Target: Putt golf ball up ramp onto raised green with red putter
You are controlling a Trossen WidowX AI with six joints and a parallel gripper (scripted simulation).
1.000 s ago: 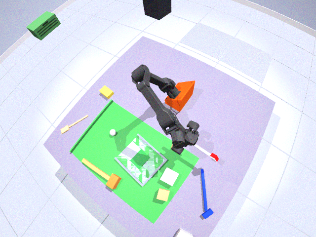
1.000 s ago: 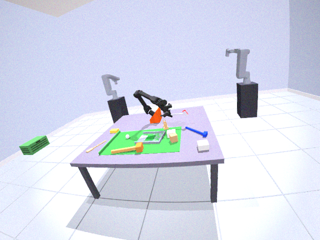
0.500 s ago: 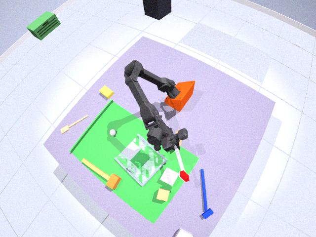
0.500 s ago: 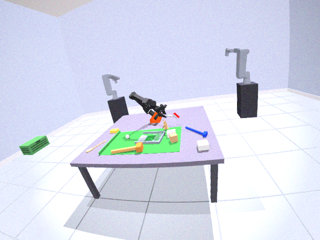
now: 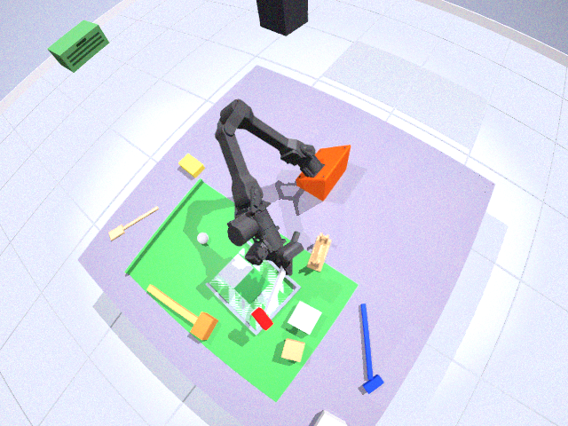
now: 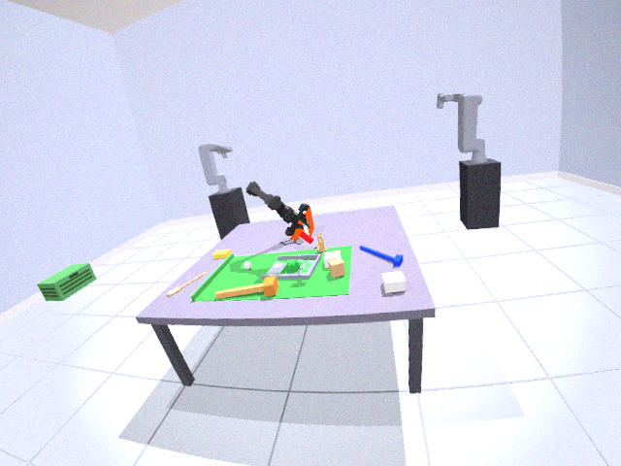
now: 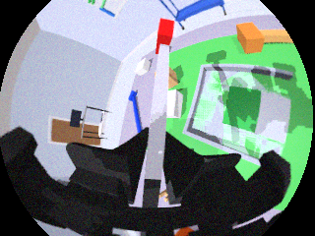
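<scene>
Right now the red putter is 4 cm ahead of my gripper tip, 1 cm to the right of it and 1 cm above it. Round my gripper tip: blue hammer: 1 cm ahead, 34 cm to the left, 15 cm below; then tan cube: 16 cm ahead, 15 cm to the left, 13 cm below; then green mat: 13 cm ahead, 16 cm to the right, 17 cm below.
</scene>
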